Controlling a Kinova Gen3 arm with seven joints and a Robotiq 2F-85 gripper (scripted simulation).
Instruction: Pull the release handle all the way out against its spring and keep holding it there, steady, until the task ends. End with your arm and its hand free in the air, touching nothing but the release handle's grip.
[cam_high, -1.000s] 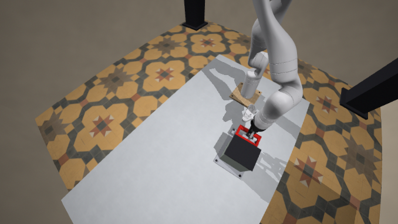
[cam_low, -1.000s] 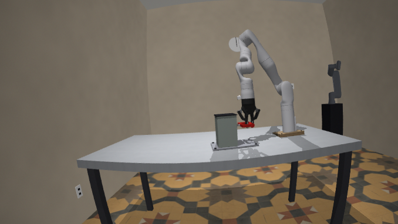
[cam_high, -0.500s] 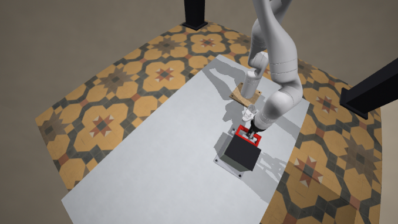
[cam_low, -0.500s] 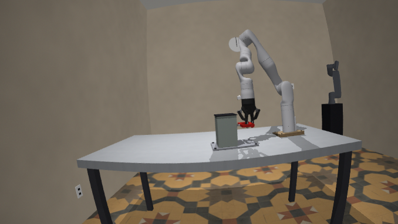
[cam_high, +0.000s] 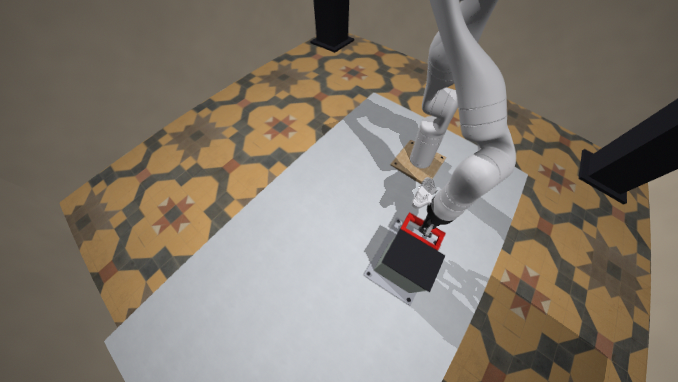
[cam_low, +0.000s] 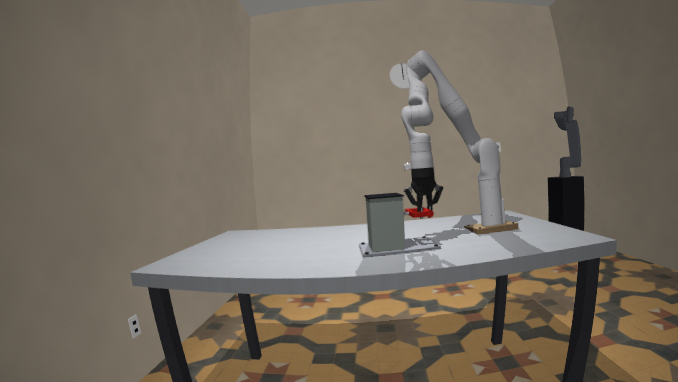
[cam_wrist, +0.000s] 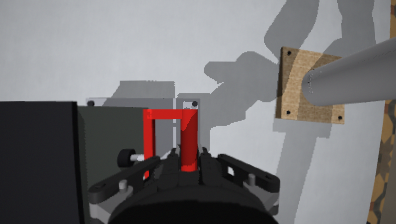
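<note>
The red handle is 5 cm ahead of my hand.
</note>
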